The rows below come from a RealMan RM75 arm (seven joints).
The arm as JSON. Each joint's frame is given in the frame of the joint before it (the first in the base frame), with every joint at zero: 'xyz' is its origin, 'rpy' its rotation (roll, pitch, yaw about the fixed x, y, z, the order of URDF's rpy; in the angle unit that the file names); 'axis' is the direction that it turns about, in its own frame. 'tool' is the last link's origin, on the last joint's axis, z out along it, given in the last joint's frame.
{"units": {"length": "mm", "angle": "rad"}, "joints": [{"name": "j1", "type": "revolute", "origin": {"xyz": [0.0, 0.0, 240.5], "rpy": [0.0, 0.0, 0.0]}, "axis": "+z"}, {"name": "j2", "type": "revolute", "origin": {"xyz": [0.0, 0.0, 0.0], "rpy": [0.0, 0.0, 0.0]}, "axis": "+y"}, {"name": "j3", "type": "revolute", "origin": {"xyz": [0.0, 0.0, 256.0], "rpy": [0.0, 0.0, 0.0]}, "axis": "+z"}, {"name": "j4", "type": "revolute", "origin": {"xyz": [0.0, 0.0, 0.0], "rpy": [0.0, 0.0, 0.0]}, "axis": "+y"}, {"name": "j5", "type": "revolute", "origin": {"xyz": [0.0, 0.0, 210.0], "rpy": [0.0, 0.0, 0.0]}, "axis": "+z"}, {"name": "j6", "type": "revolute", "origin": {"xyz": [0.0, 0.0, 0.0], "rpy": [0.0, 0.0, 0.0]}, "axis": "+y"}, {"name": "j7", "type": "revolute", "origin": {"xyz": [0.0, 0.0, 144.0], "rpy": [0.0, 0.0, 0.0]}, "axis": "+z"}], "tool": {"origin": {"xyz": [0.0, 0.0, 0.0], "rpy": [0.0, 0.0, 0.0]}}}
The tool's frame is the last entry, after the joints.
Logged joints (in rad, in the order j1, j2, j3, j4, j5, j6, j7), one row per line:
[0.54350 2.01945 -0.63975 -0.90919 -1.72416 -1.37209 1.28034]
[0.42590 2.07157 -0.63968 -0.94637 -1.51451 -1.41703 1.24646]
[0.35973 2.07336 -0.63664 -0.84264 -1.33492 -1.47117 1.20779]
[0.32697 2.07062 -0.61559 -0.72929 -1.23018 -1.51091 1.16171]
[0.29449 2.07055 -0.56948 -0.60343 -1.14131 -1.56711 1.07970]
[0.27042 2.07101 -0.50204 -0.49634 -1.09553 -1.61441 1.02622]
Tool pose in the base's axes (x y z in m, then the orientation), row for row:
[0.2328 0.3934 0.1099 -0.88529 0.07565 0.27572 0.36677]
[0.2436 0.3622 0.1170 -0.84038 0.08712 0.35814 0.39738]
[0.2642 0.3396 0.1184 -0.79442 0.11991 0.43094 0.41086]
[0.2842 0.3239 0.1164 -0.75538 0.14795 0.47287 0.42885]
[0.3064 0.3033 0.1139 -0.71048 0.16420 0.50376 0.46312]
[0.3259 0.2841 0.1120 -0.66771 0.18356 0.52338 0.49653]
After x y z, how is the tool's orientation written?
As a quaternion, x y z w.
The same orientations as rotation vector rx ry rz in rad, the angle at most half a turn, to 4 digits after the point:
[-2.2748 0.1944 0.7085]
[-2.1285 0.2207 0.9071]
[-1.9996 0.3018 1.0847]
[-1.8857 0.3693 1.1805]
[-1.7464 0.4036 1.2383]
[-1.6172 0.4446 1.2677]

